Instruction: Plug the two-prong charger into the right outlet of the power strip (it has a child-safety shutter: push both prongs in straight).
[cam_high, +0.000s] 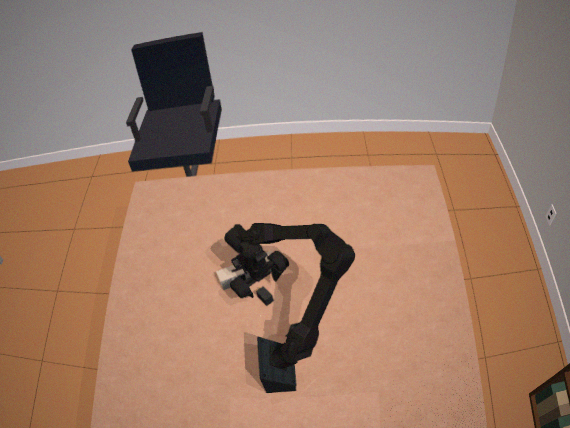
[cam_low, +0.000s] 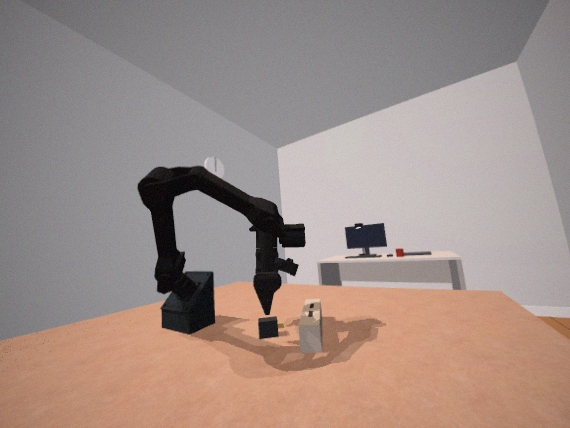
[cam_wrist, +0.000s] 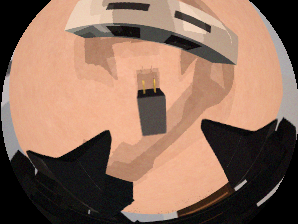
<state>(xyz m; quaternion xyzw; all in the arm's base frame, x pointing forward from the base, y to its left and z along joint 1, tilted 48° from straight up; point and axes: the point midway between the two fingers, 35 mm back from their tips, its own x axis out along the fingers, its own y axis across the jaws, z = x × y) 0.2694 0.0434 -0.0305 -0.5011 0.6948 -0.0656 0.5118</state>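
My gripper tip is now 1 cm short of the dark charger, 1 cm to the right of it and 5 cm above it.
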